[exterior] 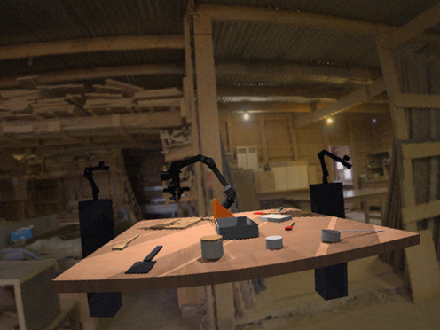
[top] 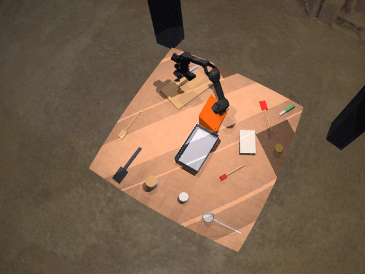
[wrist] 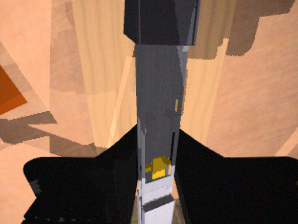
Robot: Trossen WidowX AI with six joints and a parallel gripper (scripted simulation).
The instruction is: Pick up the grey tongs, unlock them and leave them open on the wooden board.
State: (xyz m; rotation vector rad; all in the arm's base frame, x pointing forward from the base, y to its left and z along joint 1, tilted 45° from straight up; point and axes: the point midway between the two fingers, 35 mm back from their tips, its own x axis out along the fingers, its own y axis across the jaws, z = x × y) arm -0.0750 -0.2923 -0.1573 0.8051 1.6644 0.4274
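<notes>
Right now the wooden board is 150 mm below my gripper tip. Round my gripper tip: grey roasting tin 390 mm ahead, 360 mm to the left, 130 mm below; then yellow lock piece 10 mm behind, 40 mm above; then white block 140 mm ahead, 640 mm to the left, 140 mm below.
</notes>
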